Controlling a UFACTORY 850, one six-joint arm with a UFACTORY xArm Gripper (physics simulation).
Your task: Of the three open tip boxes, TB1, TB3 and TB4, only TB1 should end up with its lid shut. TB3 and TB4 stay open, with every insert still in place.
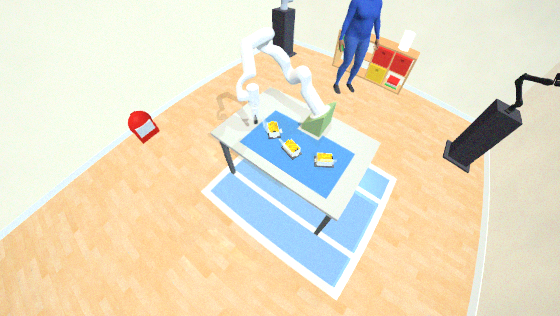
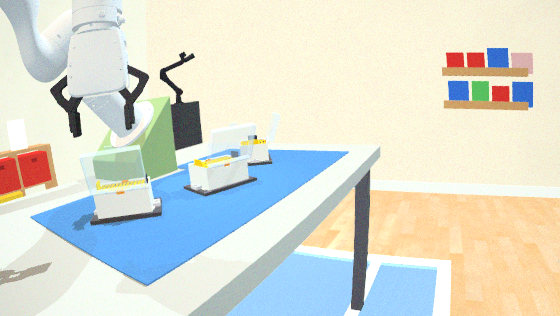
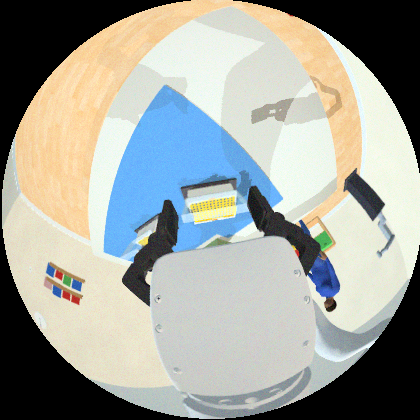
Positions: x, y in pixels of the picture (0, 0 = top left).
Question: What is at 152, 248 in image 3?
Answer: The gripper.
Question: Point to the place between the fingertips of the gripper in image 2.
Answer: At 103, 133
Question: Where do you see a clear lid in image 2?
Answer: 226, 145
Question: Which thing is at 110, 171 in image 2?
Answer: A clear lid.
